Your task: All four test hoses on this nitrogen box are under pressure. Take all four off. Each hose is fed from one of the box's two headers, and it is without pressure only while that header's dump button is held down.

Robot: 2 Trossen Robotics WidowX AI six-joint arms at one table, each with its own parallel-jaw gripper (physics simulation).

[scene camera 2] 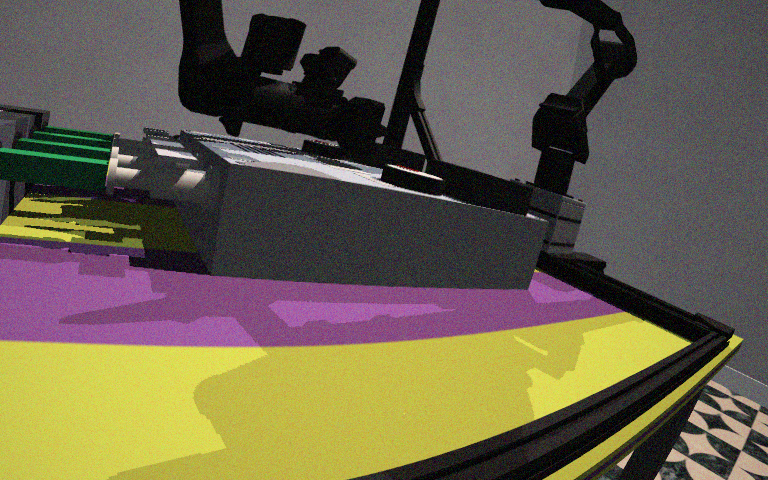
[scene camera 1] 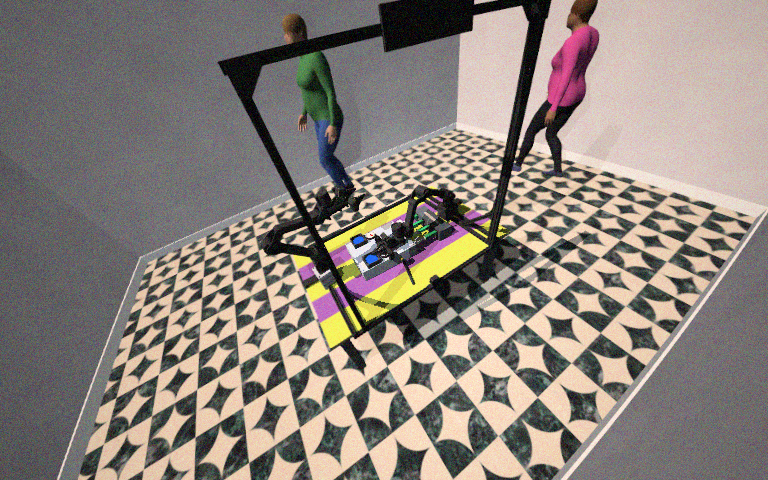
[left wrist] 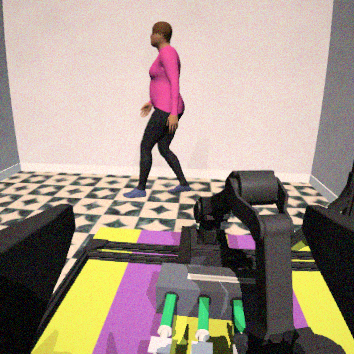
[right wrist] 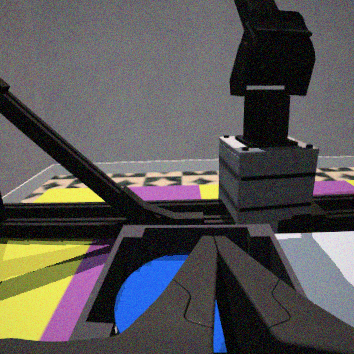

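Seen in the pictures: left gripper, fingertip midpoint: (scene camera 1: 360, 191) (left wrist: 190, 216); right gripper, fingertip midpoint: (scene camera 2: 385, 131) (scene camera 1: 371, 254) (right wrist: 211, 246); left arm's base at its link origin: (scene camera 2: 549, 191) (scene camera 1: 322, 268) (right wrist: 264, 141); right arm's base at its link origin: (scene camera 1: 447, 205) (left wrist: 208, 237).
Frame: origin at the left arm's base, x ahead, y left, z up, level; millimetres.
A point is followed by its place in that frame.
The nitrogen box (scene camera 1: 364, 270) {x 174, y -158, z -31 mm} (scene camera 2: 373, 237) {x 421, y 79, z -71 mm} lies on the striped table. Its two blue dump buttons, an upper one (scene camera 1: 359, 240) {x 278, y 52, z -16 mm} and a lower one (scene camera 1: 371, 259) {x 243, y -133, z -15 mm} (right wrist: 145, 295) {x 240, y -154, z -15 mm}, sit in black surrounds. My right gripper (right wrist: 211, 246) {x 252, y -127, z 16 mm} (scene camera 2: 389, 149) {x 252, y -127, z 16 mm} is shut and empty, its tips over the lower button's surround; whether they press the button I cannot tell. Green hoses (scene camera 2: 53, 165) {x 669, y 15, z -52 mm} (left wrist: 203, 314) {x 653, y -63, z -47 mm} run from the box's end to a grey block (left wrist: 175, 285) {x 720, y -10, z -31 mm}. Three show in the left wrist view; a fourth does not show there. My left gripper (scene camera 1: 355, 202) {x 350, y -2, z 328 mm} is open and empty, raised above the table.
The right arm (left wrist: 275, 270) {x 541, y -134, z 147 mm} bends over the hose end and covers part of it. The left arm's base (right wrist: 270, 185) {x 50, y -10, z -44 mm} stands beyond the box. A black frame (scene camera 1: 280, 155) {x 4, y -404, z 756 mm} surrounds the table (scene camera 1: 334, 333) {x -131, y -312, z -111 mm}. Two people, in green (scene camera 1: 317, 76) and pink (scene camera 1: 569, 70), stand behind.
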